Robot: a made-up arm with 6 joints. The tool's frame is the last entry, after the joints. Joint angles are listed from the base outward.
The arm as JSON. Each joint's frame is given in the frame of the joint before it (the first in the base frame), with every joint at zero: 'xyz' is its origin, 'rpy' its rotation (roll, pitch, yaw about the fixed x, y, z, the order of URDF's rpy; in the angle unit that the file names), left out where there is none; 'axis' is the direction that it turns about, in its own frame. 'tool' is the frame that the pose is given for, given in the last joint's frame.
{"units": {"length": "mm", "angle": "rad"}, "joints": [
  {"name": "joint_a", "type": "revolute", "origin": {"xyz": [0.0, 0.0, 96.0]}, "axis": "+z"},
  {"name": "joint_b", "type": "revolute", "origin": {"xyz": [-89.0, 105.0, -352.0]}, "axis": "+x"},
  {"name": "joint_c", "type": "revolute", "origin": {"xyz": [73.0, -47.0, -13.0]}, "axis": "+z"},
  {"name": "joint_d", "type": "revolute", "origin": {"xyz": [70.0, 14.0, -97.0]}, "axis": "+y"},
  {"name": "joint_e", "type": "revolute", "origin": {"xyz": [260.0, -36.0, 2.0]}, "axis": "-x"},
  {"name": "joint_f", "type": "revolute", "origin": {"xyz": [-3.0, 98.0, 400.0]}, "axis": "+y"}
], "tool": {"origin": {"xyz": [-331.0, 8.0, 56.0]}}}
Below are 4 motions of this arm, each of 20 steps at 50 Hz.
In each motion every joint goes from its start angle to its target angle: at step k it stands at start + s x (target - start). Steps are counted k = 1, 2, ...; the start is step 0. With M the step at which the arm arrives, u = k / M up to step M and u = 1 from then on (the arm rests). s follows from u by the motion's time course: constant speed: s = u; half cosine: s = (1 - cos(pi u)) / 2; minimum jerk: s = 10 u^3 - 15 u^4 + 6 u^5.
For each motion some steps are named. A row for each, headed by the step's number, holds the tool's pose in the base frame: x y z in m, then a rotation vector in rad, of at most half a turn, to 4 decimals.
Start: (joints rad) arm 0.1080 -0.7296 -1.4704 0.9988 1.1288 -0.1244
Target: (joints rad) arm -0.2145 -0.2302 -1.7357 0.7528 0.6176 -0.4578
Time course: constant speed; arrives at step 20
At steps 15, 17, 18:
15: 0.2356 -0.1133 -0.1220 -0.3740 0.6048 -1.4262
17: 0.2091 -0.1292 -0.1246 -0.3265 0.5647 -1.4970
18: 0.1957 -0.1361 -0.1267 -0.3044 0.5449 -1.5333

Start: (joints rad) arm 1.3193 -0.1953 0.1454 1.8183 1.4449 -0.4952
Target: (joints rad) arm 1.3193 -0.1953 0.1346 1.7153 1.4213 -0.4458
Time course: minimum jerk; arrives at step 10
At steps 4, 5, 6, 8, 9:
4: -0.3315 0.0485 -0.3372 -1.8024 0.5161 2.3970
5: -0.3343 0.0498 -0.3382 -1.8080 0.4937 2.3817
6: -0.3372 0.0512 -0.3392 -1.8132 0.4715 2.3661
8: -0.3412 0.0532 -0.3405 -1.8200 0.4406 2.3437
9: -0.3419 0.0536 -0.3408 -1.8212 0.4347 2.3394

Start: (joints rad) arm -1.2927 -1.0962 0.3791 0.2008 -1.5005 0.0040
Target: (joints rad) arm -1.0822 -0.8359 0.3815 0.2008 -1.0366 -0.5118
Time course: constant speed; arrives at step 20
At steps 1, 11, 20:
1: -0.0133 -0.1898 0.1777 0.5604 0.1206 -1.3358
11: 0.0594 -0.1300 0.0906 0.3058 -0.0112 -1.2073
20: 0.1054 -0.0794 0.0015 0.1057 -0.1691 -1.0557

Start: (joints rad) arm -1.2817 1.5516 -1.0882 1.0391 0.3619 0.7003
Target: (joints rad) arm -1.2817 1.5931 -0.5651 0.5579 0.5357 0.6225
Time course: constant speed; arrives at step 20
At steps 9, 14, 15, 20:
9: 0.0359 -0.5837 -0.4412 1.9990 0.5802 -0.0368
14: -0.0027 -0.5751 -0.3098 1.8401 0.5111 -0.1880
15: -0.0105 -0.5699 -0.2844 1.8086 0.4952 -0.2172
20: -0.0494 -0.5277 -0.1639 1.6536 0.4068 -0.3584

